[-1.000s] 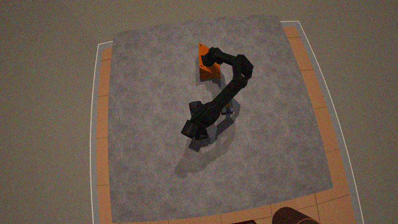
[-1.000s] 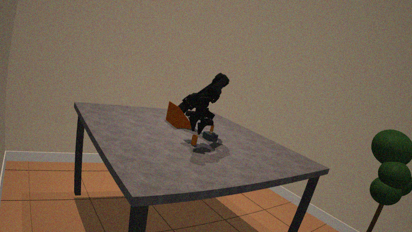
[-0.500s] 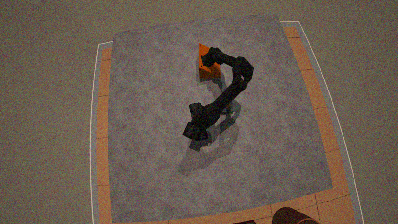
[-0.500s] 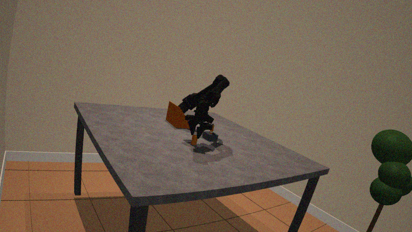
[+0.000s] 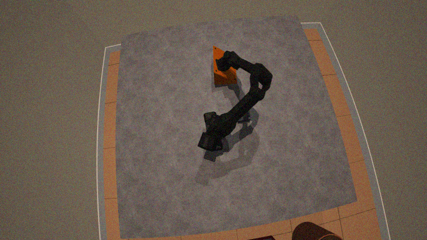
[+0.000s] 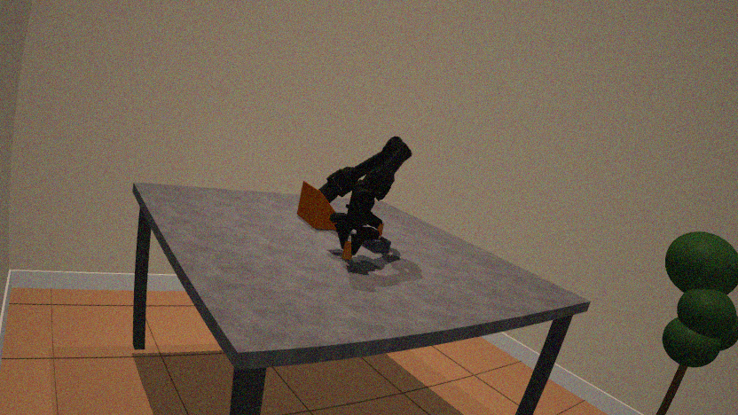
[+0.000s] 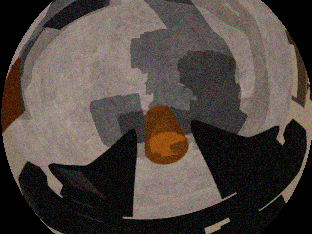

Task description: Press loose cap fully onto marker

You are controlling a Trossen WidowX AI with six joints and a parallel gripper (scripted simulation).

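Now: gripper tip 180 mm to the right of the dark grey holder block and 70 mm past it. Also, from my gripper tip: orange cap 10 mm above.
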